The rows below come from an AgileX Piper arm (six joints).
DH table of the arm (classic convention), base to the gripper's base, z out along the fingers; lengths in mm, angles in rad. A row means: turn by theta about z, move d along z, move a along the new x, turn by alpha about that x. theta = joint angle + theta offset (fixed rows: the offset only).
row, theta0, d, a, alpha
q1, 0, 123, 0, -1.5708
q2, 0.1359, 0, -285, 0
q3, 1.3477, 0, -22, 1.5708
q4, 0, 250.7, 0, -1.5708
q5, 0, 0, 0, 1.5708
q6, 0, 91, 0, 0
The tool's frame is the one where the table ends.
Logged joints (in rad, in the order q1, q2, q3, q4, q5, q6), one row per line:
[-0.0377 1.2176 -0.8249 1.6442 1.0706 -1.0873]
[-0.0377 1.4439 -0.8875 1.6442 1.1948 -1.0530]
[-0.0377 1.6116 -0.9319 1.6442 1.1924 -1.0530]
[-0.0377 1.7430 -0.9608 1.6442 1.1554 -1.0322]
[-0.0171 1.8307 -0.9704 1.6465 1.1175 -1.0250]
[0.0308 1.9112 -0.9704 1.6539 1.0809 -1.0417]
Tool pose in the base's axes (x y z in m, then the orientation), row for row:
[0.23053 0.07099 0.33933 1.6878 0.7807 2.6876]
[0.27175 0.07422 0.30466 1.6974 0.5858 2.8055]
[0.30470 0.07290 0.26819 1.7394 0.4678 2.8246]
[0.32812 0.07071 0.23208 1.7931 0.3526 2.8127]
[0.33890 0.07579 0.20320 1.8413 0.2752 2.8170]
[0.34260 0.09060 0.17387 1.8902 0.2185 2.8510]
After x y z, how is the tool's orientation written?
As angles about the fixed x, y, z axes (roll, pitch, yaw), in radians.
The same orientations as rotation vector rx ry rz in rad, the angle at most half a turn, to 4 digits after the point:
[-0.2282 1.8342 1.3434]
[-0.1787 1.9462 1.5450]
[-0.0815 2.0376 1.5913]
[0.0490 2.1302 1.6016]
[0.1268 2.2071 1.6007]
[0.1518 2.2893 1.5988]

